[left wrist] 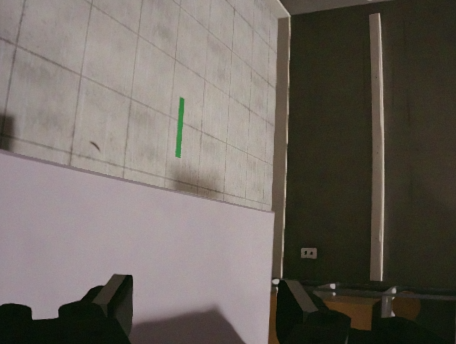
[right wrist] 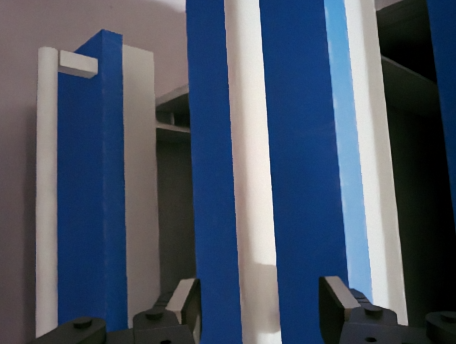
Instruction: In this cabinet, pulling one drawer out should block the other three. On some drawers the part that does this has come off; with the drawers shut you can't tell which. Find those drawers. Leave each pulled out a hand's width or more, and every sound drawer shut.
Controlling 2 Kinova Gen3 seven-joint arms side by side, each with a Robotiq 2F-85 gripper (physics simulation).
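Observation:
In the right wrist view, a blue drawer front with a long white bar handle (right wrist: 252, 150) stands in the middle, its pale side wall (right wrist: 377, 175) showing behind, so this drawer is pulled out. My right gripper (right wrist: 259, 303) is open, with the handle between its spread fingers and a gap on each side. At the left, another blue drawer (right wrist: 80, 175) with a white handle (right wrist: 47, 190) also shows its pale side wall (right wrist: 141, 175), so it stands out too. Part of a blue front (right wrist: 445, 75) shows at the far right; how far out it is, I cannot tell. My left gripper (left wrist: 205, 302) is open and empty, away from the cabinet.
Dark cabinet openings (right wrist: 175, 200) show between the blue fronts. In the left wrist view are a pale table top (left wrist: 150, 225), a tiled floor with a green strip (left wrist: 180, 127), a dark wall with a white bar (left wrist: 377, 150), and brown boxes (left wrist: 350, 310) behind a rail.

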